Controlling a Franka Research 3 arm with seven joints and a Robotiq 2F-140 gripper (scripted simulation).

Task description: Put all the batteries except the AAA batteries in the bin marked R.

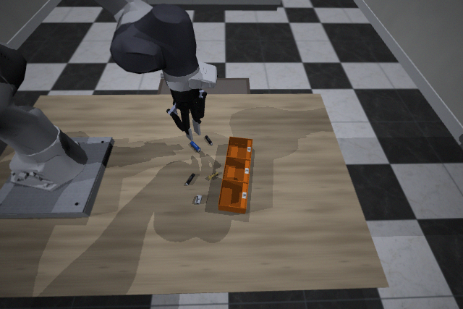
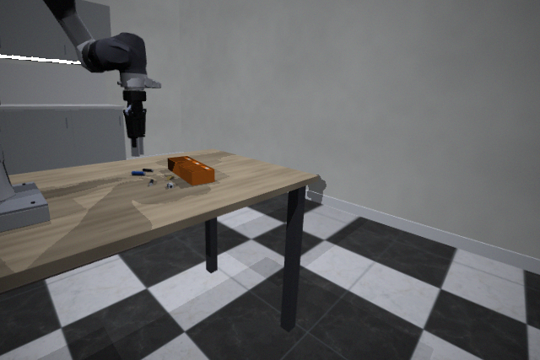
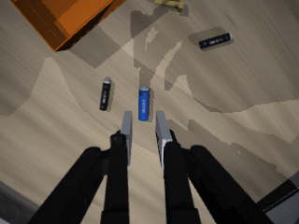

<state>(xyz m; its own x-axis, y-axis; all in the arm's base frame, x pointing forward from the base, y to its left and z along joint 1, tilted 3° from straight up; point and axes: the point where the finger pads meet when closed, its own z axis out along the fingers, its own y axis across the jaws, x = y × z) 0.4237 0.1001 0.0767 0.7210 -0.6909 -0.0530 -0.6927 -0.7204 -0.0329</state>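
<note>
My gripper is now 10 cm above the blue battery. Round my hand: orange three-compartment bin row 15 cm ahead, 11 cm to the right, 9 cm below; thin black battery 13 cm to the right, 10 cm below; yellow screw 12 cm to the right, 10 cm below, 7 cm ahead.
</note>
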